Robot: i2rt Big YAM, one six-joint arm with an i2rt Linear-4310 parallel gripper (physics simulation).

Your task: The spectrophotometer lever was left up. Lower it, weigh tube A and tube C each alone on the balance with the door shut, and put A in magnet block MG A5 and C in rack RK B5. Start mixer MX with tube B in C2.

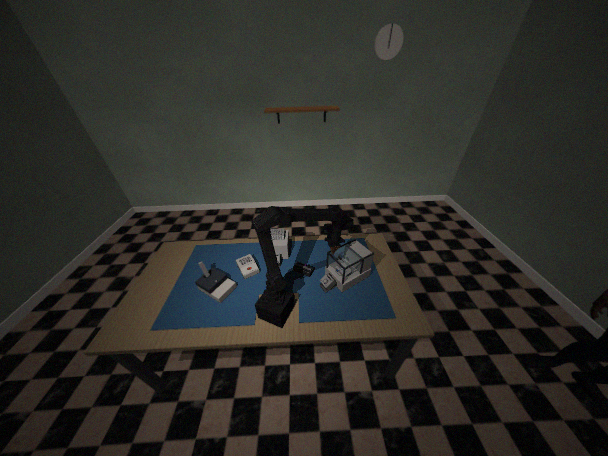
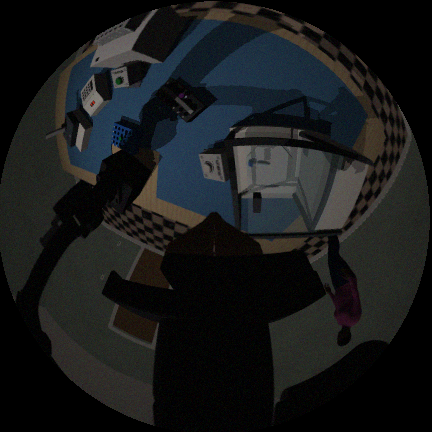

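Seen in the pictures: gripper, fingertip midpoint: [image 1: 332,254] [image 2: 213,216]; arm's base at its link origin: [image 1: 273,297] [image 2: 109,187].
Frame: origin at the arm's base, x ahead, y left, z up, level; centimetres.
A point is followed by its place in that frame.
Observation:
My gripper [image 1: 333,247] {x 22.3, y -32.5, z 13.9 cm} [image 2: 213,216] {x 22.3, y -32.5, z 13.9 cm} is shut and empty, high beside the glass-walled balance [image 1: 346,267] {x 16.5, y -40.8, z 9.2 cm} [image 2: 325,192] {x 31.5, y -45.5, z 8.7 cm}. A small blue-ended item [image 2: 252,162] {x 25.3, y -37.0, z -2.6 cm} shows through the balance's glass; I cannot tell which tube it is, nor whether the door is shut. The dark device with a raised grey lever [image 1: 203,269] {x 15.5, y 46.6, z 3.1 cm} [image 2: 55,132] stands at the left. A dark block [image 1: 304,270] {x 28.2, y -15.1, z -8.4 cm} [image 2: 192,107] {x 29.8, y -18.9, z -8.5 cm} with a light bar and a purple spot [image 2: 181,95] {x 31.9, y -15.9, z -6.5 cm} lies mid-mat. A blue rack [image 2: 121,131] {x 17.0, y 3.2, z -9.1 cm} holds something green. A white unit with wells and a red button [image 1: 247,266] {x 27.8, y 24.0, z -6.4 cm} [image 2: 95,97] {x 29.1, y 20.2, z -7.0 cm} stands near the lever device. Tube letters are unreadable.
A tall white machine [image 1: 281,243] {x 43.9, y 2.3, z 1.4 cm} [image 2: 120,50] stands at the back. A small white box with a green knob [image 2: 119,78] {x 35.1, y 5.6, z -5.1 cm} stands near it. A box with a round dial [image 1: 327,282] {x 16.8, y -29.8, z -5.7 cm} [image 2: 212,166] {x 18.7, y -29.8, z -4.9 cm} adjoins the balance. A person [image 2: 346,300] stands beyond the table.

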